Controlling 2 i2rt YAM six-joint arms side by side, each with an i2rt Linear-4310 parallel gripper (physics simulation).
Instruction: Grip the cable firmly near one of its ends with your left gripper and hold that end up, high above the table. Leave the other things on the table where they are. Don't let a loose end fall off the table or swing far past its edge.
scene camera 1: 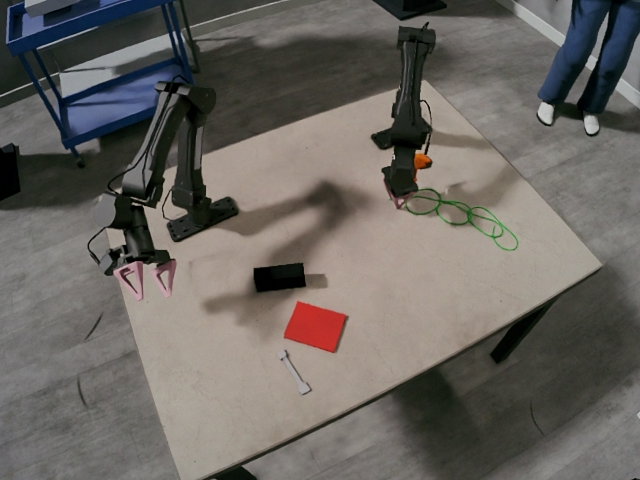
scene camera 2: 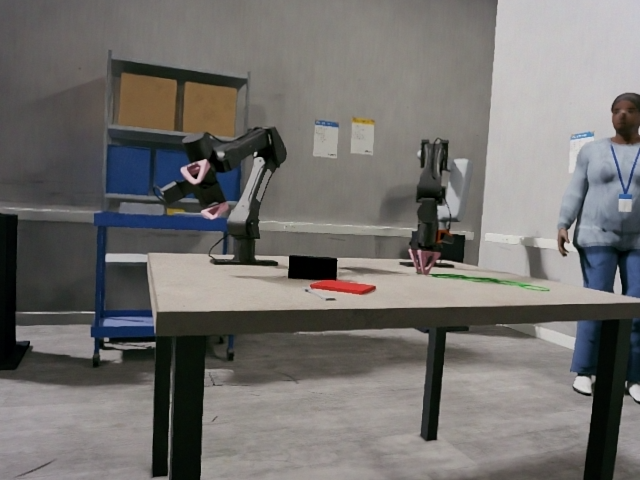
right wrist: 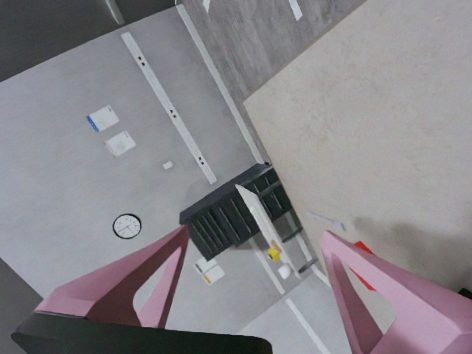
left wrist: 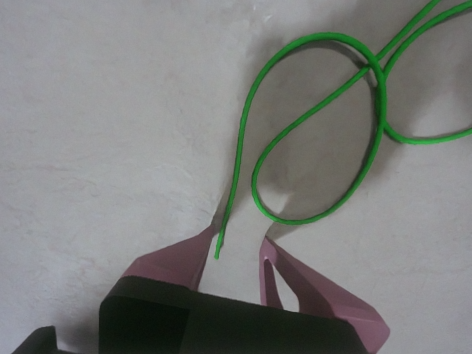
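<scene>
The green cable [scene camera 1: 469, 211] [scene camera 2: 496, 281] [left wrist: 385, 100] lies in several loops on the table [scene camera 1: 392, 330] [scene camera 2: 392, 315], stretching to the right from my left gripper. My left gripper [scene camera 1: 398, 204] [scene camera 2: 424, 271] [left wrist: 237, 238] points down, low at the table, partly open. In the left wrist view one cable end lies in the gap between its fingertips, close beside the left-hand fingertip in the picture; the fingers are not clamped on it. My right gripper [scene camera 1: 154, 297] [scene camera 2: 201, 198] [right wrist: 254, 234] is wide open and empty, raised near the table's left edge, far from the cable.
A black block [scene camera 1: 279, 279] [scene camera 2: 312, 267], a red flat slab [scene camera 1: 315, 326] [scene camera 2: 342, 286] and a grey wrench-like piece [scene camera 1: 292, 372] [scene camera 2: 320, 295] [right wrist: 327, 219] are left of the cable. An orange object [scene camera 1: 422, 161] shows beside the left arm. The table's right edge lies beyond the loops.
</scene>
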